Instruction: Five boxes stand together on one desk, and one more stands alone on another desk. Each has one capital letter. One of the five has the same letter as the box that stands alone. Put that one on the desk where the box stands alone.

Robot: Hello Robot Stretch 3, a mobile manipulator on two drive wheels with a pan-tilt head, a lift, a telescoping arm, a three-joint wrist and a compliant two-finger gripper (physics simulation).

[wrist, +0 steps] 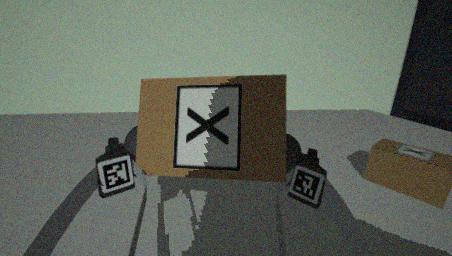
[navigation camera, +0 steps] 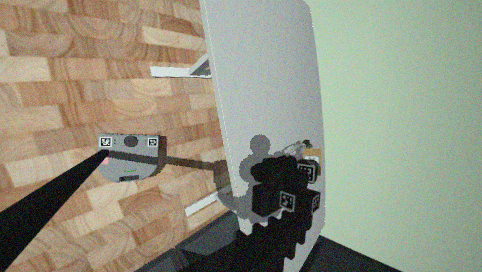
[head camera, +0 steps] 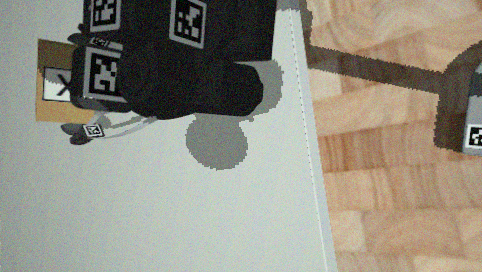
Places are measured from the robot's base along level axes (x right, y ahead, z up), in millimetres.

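Pixels of known places: robot's base at its link origin: (navigation camera: 130, 140).
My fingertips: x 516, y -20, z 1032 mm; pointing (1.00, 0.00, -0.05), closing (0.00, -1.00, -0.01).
For each thing: its middle in the pictures, then the offset to it from my fingertips. "spot": a spot on its surface instead. Level surfaces: height alone.
- box at the middle of its body: (head camera: 66, 82) (navigation camera: 311, 161) dy -1, dx -23, dz +22 mm
- white desk at its surface level: dz -81 mm
- wooden floor at its surface level: dz -1031 mm
- white desk leg at a spot on its surface: (navigation camera: 175, 72) spot: dy +609, dx -230, dz -1005 mm
My gripper (head camera: 75, 85) (navigation camera: 312, 159) (wrist: 215, 147) is shut on a brown box with a black X on a white label. This box (head camera: 45, 111) (navigation camera: 312, 152) (wrist: 160, 125) is upright between the fingertips, low over the white desk (head camera: 150, 215) (navigation camera: 265, 75) (wrist: 50, 145) near its wall side. Whether its underside touches the desk cannot be told. In the wrist view, another brown box (wrist: 407, 172) stands on the desk to the right, with a label on top that looks like an X. My wrist and arm cover part of the held box in the head and navigation views.
A pale green wall (navigation camera: 400, 125) (wrist: 200, 40) runs behind the desk. A dark panel (wrist: 435, 65) stands at the right in the wrist view. My base (navigation camera: 131, 162) (head camera: 472, 120) is on the wooden floor (head camera: 390, 195) beside the desk's long edge. A white desk leg (navigation camera: 175, 72) reaches out over the floor.
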